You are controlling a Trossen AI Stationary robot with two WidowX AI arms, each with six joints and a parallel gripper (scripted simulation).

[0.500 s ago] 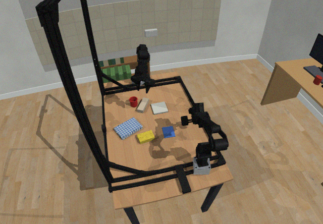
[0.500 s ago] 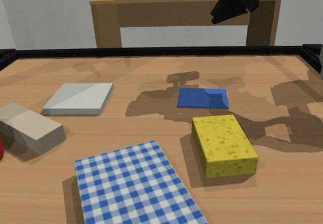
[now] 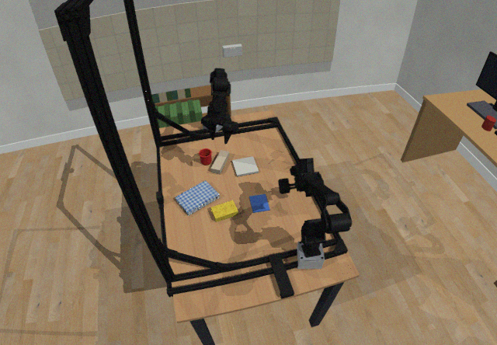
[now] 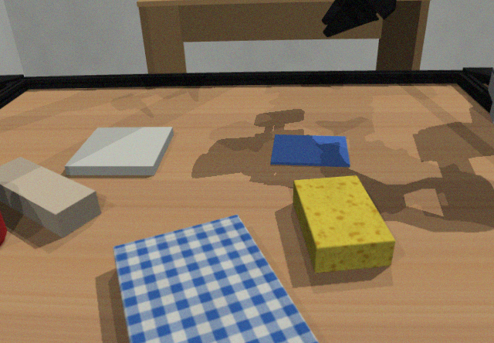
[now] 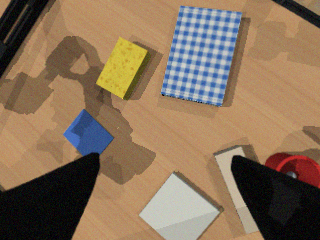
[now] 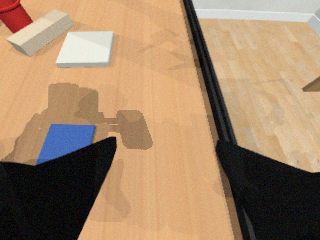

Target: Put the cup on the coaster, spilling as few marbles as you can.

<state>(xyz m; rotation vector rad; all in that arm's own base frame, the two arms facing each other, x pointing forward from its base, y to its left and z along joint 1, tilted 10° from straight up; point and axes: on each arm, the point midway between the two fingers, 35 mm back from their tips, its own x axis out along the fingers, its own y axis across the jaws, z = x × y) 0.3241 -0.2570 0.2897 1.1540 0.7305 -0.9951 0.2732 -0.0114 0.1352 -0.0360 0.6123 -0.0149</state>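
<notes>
Right now my left hand is 27 cm above the red cup, 17 cm to the right of it and 2 cm past it. The rest, counted from my left hand: beige block: 29 cm below, 12 cm to the left, 4 cm ahead; then blue flat coaster: 30 cm below, 21 cm to the right, 9 cm ahead; then grey-white slab: 29 cm below, 14 cm ahead, 4 cm to the left.
</notes>
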